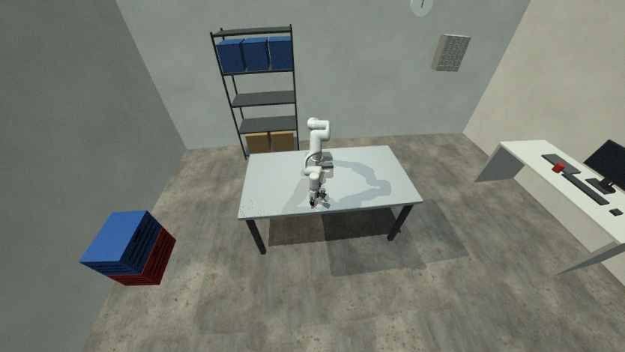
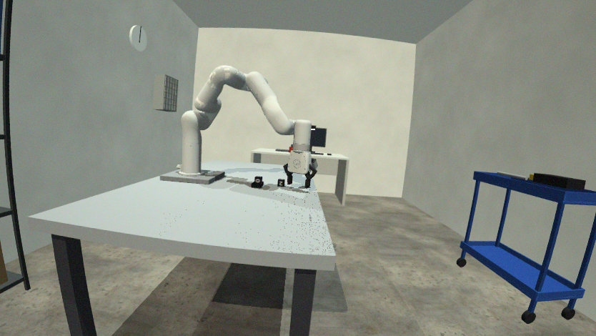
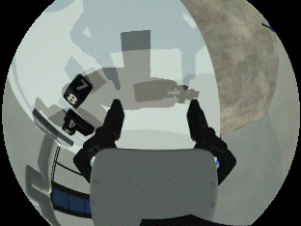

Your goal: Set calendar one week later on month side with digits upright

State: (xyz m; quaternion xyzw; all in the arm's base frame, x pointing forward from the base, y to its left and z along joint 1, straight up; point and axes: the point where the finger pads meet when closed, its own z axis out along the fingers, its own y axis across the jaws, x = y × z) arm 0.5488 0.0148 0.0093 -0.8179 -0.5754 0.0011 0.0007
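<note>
Right now the cube is 100 mm behind my hand, 60 mm to the left of it and 20 mm below it.
</note>
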